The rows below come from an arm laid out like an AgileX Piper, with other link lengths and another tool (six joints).
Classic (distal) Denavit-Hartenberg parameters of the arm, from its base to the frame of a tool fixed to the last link. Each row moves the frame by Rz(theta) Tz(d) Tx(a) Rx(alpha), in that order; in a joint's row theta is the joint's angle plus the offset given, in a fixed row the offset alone. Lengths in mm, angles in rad.
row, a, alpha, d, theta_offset
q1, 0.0, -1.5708, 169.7, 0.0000
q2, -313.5, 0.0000, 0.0, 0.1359
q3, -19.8, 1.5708, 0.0, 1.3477
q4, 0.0, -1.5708, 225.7, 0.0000
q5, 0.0, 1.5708, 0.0, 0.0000
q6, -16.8, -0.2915, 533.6, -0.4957
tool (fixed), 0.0, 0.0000, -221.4, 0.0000
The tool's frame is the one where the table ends.
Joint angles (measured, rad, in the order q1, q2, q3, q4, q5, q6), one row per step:
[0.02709 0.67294 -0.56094 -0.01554 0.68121 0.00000]
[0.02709 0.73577 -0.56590 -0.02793 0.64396 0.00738]
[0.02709 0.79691 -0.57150 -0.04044 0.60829 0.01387]
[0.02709 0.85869 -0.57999 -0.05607 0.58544 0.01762]
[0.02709 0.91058 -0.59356 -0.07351 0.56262 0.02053]
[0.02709 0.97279 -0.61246 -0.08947 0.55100 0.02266]
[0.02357 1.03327 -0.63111 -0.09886 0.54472 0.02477]
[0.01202 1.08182 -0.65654 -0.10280 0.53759 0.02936]
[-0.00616 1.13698 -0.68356 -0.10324 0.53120 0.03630]
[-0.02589 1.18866 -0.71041 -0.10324 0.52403 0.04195]
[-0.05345 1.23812 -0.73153 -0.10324 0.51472 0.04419]
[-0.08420 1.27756 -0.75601 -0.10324 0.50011 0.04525]
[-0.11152 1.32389 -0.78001 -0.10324 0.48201 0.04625]
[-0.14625 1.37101 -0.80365 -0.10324 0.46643 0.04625]
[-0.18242 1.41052 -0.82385 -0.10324 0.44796 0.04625]
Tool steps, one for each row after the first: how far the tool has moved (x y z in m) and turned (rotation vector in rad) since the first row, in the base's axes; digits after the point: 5 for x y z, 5 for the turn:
[0.01137 -0.00180 -0.00520 -0.00731 0.02034 -0.00337]
[0.02249 -0.00333 -0.01080 -0.01535 0.03988 -0.00515]
[0.03188 -0.00514 -0.01910 -0.02879 0.06985 -0.00412]
[0.04193 -0.00691 -0.02237 -0.04402 0.08482 -0.00139]
[0.05150 -0.00852 -0.03006 -0.05879 0.11599 0.00203]
[0.05942 -0.01061 -0.03976 -0.06696 0.15132 0.00078]
[0.06826 -0.01496 -0.04305 -0.06678 0.16753 -0.01182]
[0.07694 -0.02161 -0.04905 -0.06088 0.18973 -0.03348]
[0.08550 -0.02904 -0.05440 -0.05493 0.20785 -0.05598]
[0.09216 -0.03951 -0.06157 -0.05005 0.22759 -0.08358]
[0.10043 -0.05158 -0.06275 -0.04536 0.22871 -0.11352]
[0.10939 -0.06286 -0.06660 -0.04078 0.23358 -0.13954]
[0.11643 -0.07760 -0.07210 -0.03572 0.24226 -0.17235]
[0.12228 -0.09337 -0.07585 -0.03059 0.24384 -0.20653]

